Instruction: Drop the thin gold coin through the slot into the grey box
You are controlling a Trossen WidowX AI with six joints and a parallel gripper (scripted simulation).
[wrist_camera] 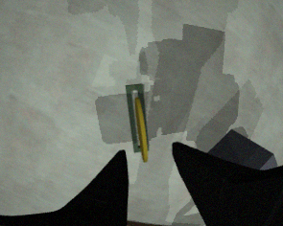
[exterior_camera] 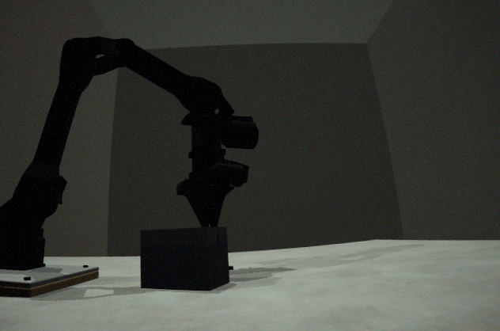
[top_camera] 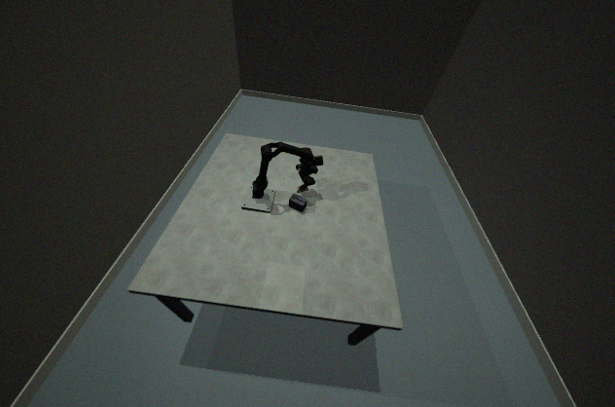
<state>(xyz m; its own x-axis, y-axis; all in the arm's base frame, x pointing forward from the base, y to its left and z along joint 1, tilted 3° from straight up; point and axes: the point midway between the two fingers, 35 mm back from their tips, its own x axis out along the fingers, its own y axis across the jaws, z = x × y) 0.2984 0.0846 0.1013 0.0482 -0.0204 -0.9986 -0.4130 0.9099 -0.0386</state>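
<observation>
The thin gold coin lies 5 cm below my gripper tip.
</observation>
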